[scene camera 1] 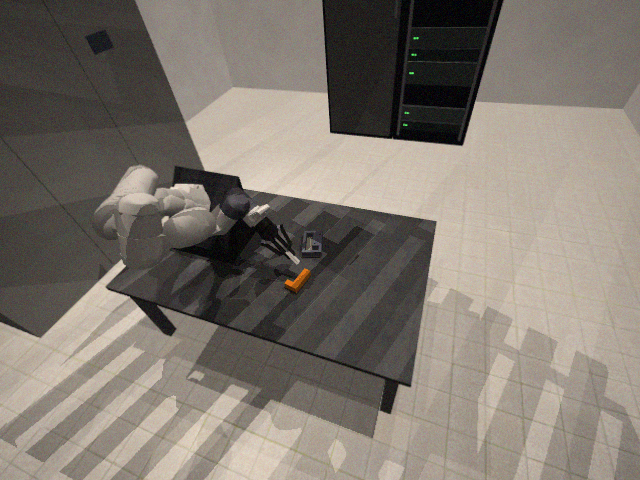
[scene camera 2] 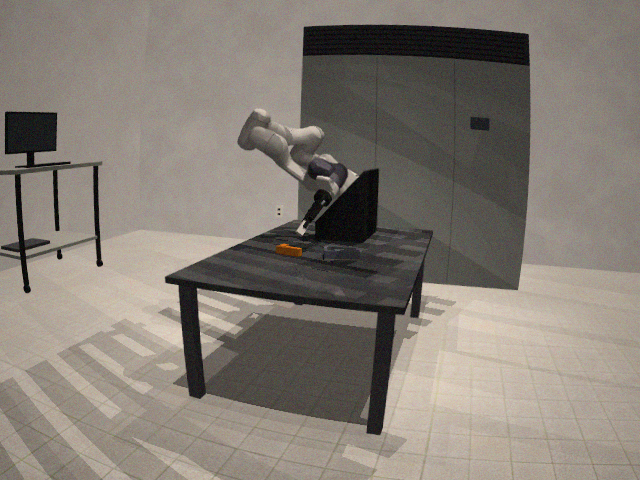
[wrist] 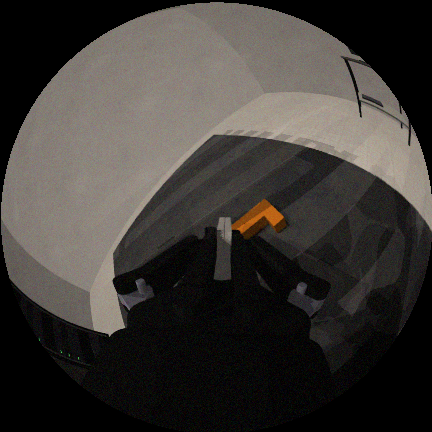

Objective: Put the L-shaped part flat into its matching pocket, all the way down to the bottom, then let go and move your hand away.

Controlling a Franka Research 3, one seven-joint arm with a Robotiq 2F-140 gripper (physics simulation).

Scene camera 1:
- my gripper: 298, 262
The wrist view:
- my gripper: 224, 226
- orange L-shaped part: 262, 213, on the table
